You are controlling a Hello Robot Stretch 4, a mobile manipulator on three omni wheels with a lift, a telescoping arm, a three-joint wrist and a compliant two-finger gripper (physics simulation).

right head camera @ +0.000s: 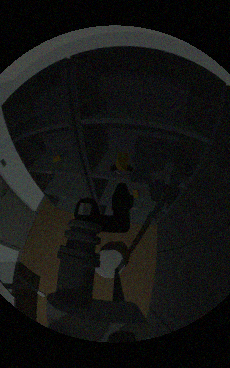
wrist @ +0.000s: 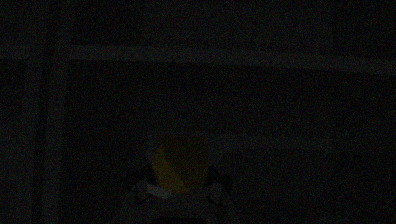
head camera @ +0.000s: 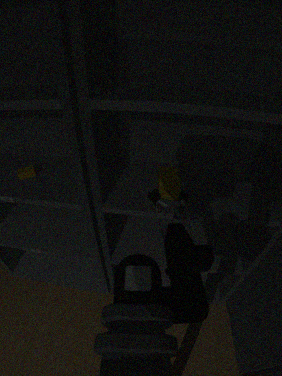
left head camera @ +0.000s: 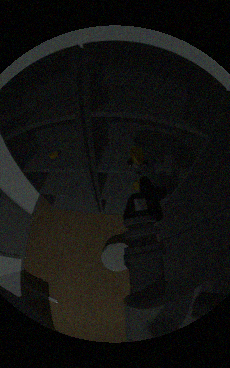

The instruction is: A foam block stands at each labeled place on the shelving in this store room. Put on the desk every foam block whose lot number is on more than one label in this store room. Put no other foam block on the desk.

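Frame: origin at the robot's base, x up, y left, z back, level; millimetres.
Seen in the pictures: gripper, between the fingertips: (right head camera: 121,165) (wrist: 179,177) (head camera: 167,191) (left head camera: 136,159); robot's base, origin of its link: (right head camera: 109,262) (left head camera: 116,255).
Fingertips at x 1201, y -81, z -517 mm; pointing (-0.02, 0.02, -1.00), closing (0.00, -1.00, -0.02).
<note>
Pixels of each thing's top centre, then the offset from my fingertips to it. "spot": a spot on its surface instead. Level surfaces: height alone.
- yellow foam block, centre of its top: (wrist: 183,135) (head camera: 169,173) (right head camera: 122,155) (left head camera: 137,149) dx +50, dy -2, dz -19 mm
- shelving, a spot on its surface: (wrist: 55,125) (head camera: 90,149) spot: dx +47, dy +268, dz -178 mm
- second yellow block, centre of its top: (head camera: 25,169) (left head camera: 52,153) (right head camera: 55,156) dx -193, dy +751, dz -418 mm
- third yellow block, centre of its top: (right head camera: 135,192) (left head camera: 135,184) dx -650, dy -194, dz -328 mm
- horizontal shelf edge, a spot on its surface: (wrist: 225,56) spot: dx +204, dy -76, dz -148 mm
- brown floor, height of its surface: dx -1229 mm
My gripper (head camera: 168,196) (left head camera: 137,162) (right head camera: 121,168) (wrist: 179,177) is shut on a yellow foam block (head camera: 170,182) (left head camera: 136,153) (right head camera: 122,160) (wrist: 175,160), which stands up from the fingertips in front of the shelving (head camera: 86,150) (wrist: 55,125). A second yellow block (head camera: 27,172) (left head camera: 54,155) (right head camera: 56,159) is on a shelf in the bay to the left. A third yellow block (left head camera: 136,185) (right head camera: 135,193) shows small and lower down, close to the wrist. All views are very dark; no label or lot number is readable, and I cannot make out the desk.
An upright post divides the shelving left of the gripper, and a shelf edge (head camera: 145,215) runs below the fingers. A horizontal shelf edge (head camera: 175,111) (wrist: 225,56) crosses above. A round pale object (left head camera: 115,257) (right head camera: 109,263) is low beside the arm (left head camera: 145,260) (right head camera: 77,270), over the brown floor (head camera: 45,325).
</note>
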